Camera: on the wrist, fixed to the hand. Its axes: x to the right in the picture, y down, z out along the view.
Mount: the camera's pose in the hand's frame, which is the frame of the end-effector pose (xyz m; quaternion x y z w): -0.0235 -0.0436 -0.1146 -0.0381 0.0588 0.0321 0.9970
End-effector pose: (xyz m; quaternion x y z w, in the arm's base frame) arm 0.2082 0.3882 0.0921 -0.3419 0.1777 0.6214 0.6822
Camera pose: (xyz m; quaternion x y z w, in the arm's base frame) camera 0.2675 0.2926 0.0379 -0.3977 0.2046 0.6281 0.6367
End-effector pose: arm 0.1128 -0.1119 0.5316 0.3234 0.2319 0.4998 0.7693
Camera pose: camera 0.0526 -0.1157 0.4223 0.2712 0.2470 0.5509 0.7497
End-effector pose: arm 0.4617 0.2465 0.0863 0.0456 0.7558 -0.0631 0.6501
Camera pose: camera 0.3467 0.2215 0.1279 0.0487 0.7927 -0.0106 0.6075
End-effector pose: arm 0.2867 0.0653 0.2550 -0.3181 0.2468 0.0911 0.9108
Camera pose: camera 0.2357 -0.0405 0.2128 -0.3493 0.3064 0.1108 0.8786
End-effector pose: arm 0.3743 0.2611 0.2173 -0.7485 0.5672 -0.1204 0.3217
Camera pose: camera 0.3378 0.2499 0.3362 -0.7333 0.6131 -0.1321 0.2627
